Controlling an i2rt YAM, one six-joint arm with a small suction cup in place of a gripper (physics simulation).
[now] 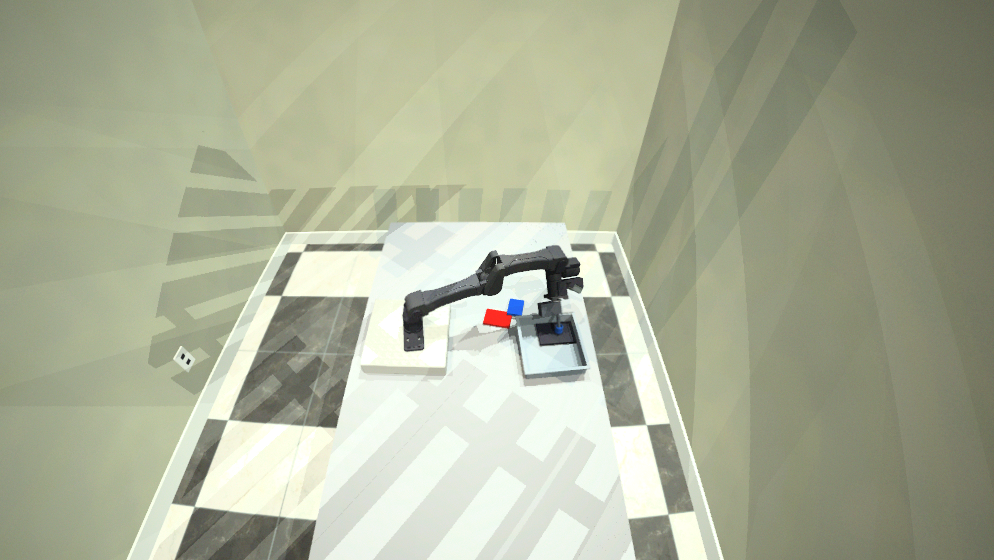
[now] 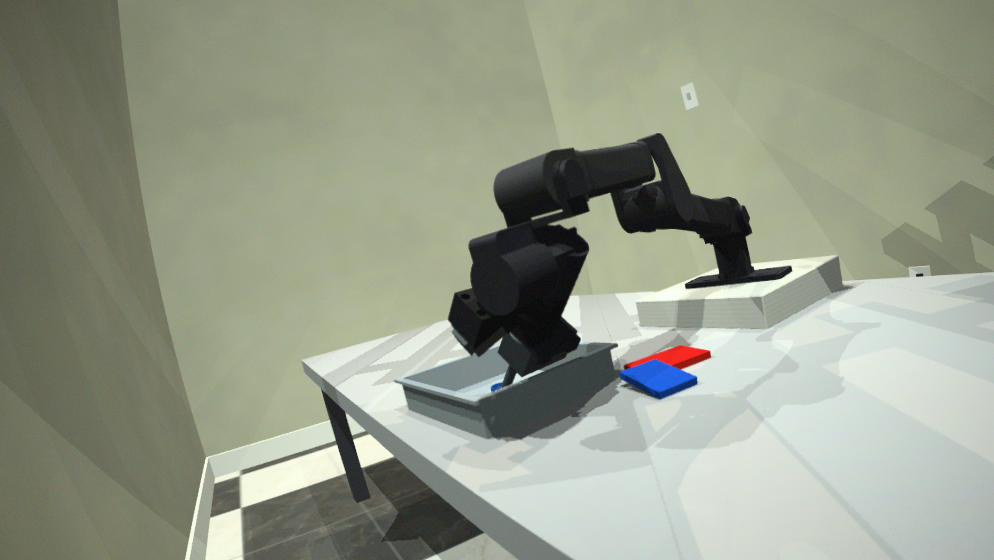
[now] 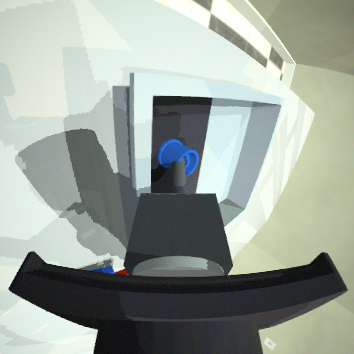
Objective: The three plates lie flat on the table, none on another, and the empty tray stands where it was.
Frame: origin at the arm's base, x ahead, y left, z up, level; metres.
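Where they show: hand, tool point: (image 1: pixel 559 333) (image 3: pixel 177 148); arm's base, link origin: (image 1: pixel 413 327) (image 2: pixel 737 280).
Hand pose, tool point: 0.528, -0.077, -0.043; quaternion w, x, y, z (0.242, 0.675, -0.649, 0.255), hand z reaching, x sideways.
Observation:
Each offset is from my tool point to the top centre of the thing, as dx, dy, dz.
A grey tray {-0.051, -0.052, +0.036} (image 1: pixel 556 369) (image 2: pixel 528 407) (image 3: pixel 140 140) stands on the table's right side. A dark plate {-0.012, +0.006, +0.000} (image 1: pixel 545 339) (image 3: pixel 182 119) lies flat inside it. My suction cup (image 1: pixel 556 328) (image 2: pixel 497 386) (image 3: pixel 177 154) has a blue tip. It reaches down into the tray and rests on the dark plate. A red plate {-0.213, +0.112, -0.004} (image 1: pixel 496 318) (image 2: pixel 677 356) (image 3: pixel 121 272) and a blue plate {-0.135, +0.149, +0.008} (image 1: pixel 515 306) (image 2: pixel 657 378) (image 3: pixel 103 270) lie flat on the table just left of the tray. They sit close together at one corner; I cannot tell whether they overlap.
The arm's base stands on a white slab (image 1: pixel 388 351) (image 2: pixel 737 306) left of the plates. The table edge (image 2: pixel 360 397) runs close behind the tray. A checkered floor lies around the table.

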